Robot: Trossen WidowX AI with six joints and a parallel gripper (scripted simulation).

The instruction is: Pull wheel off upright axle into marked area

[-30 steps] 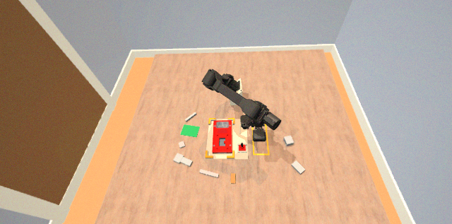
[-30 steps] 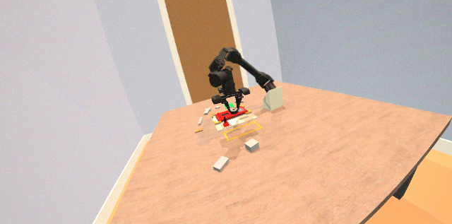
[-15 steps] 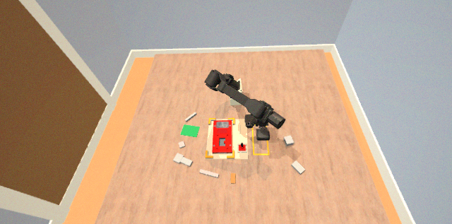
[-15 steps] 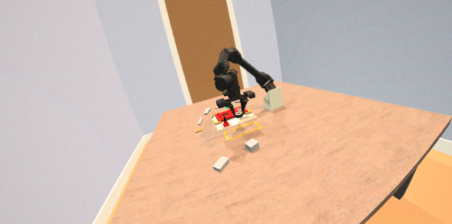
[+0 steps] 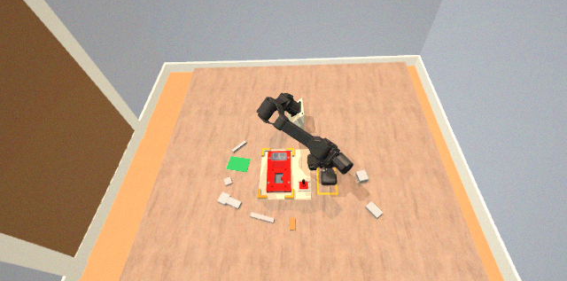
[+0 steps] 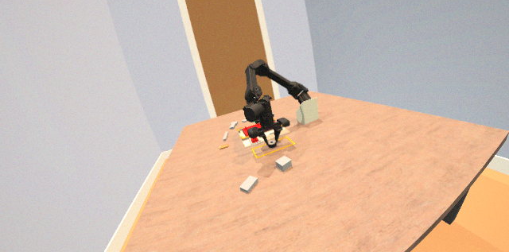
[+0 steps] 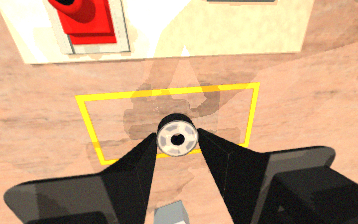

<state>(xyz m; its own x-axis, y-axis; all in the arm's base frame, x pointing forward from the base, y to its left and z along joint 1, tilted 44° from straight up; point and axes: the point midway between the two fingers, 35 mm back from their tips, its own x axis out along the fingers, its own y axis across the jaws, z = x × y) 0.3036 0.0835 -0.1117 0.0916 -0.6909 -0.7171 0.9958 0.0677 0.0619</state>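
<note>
The wheel is right at my gripper tip. The rest, counted from my gripper tip: green patch: 5 cm behind, 41 cm to the right, 2 cm below.
</note>
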